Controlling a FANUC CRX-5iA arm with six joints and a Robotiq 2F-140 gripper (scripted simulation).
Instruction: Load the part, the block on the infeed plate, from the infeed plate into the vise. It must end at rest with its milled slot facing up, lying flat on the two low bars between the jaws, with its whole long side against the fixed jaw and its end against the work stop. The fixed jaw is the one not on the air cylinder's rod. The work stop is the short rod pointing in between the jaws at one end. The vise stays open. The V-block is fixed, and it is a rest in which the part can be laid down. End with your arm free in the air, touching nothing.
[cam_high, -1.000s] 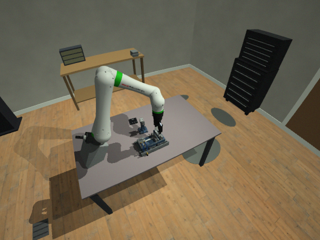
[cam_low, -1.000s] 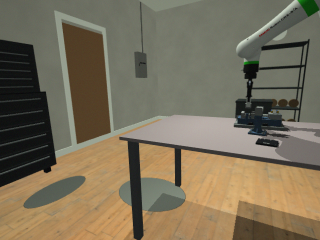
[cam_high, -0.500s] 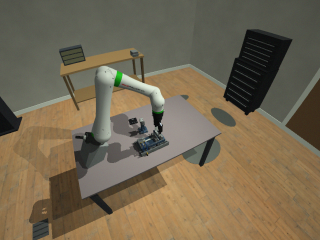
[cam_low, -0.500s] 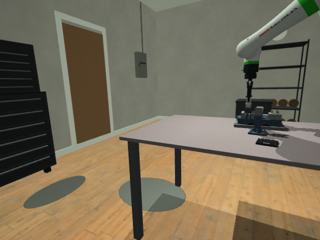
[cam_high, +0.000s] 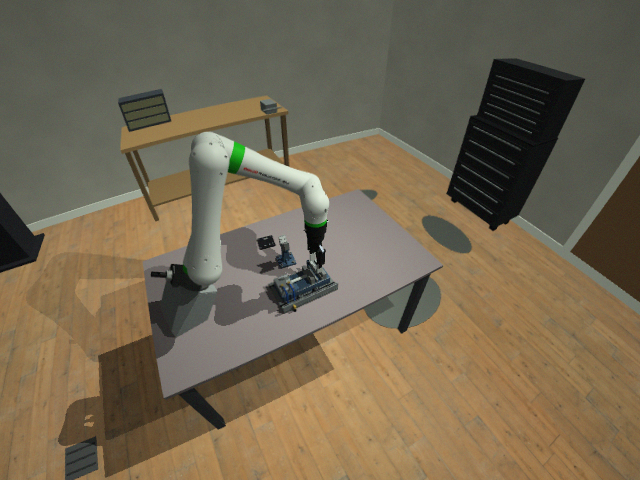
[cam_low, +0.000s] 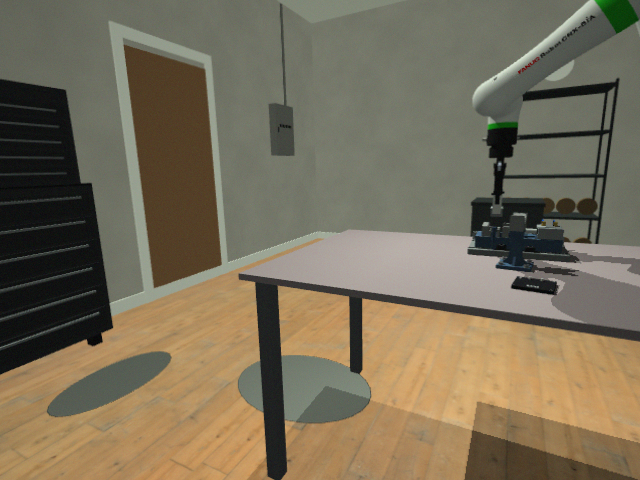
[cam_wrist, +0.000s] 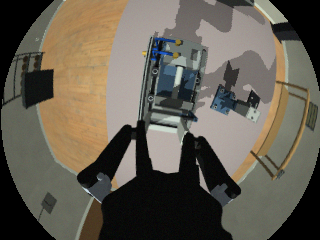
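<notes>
The vise lies 130 mm below my hand, 70 mm behind it and 20 mm to the left of it. Also, from my hand: air cylinder (160 mm behind, 90 mm below, 10 mm to the left); part (20 mm below); black infeed plate (410 mm to the left, 160 mm below, 130 mm behind).
</notes>
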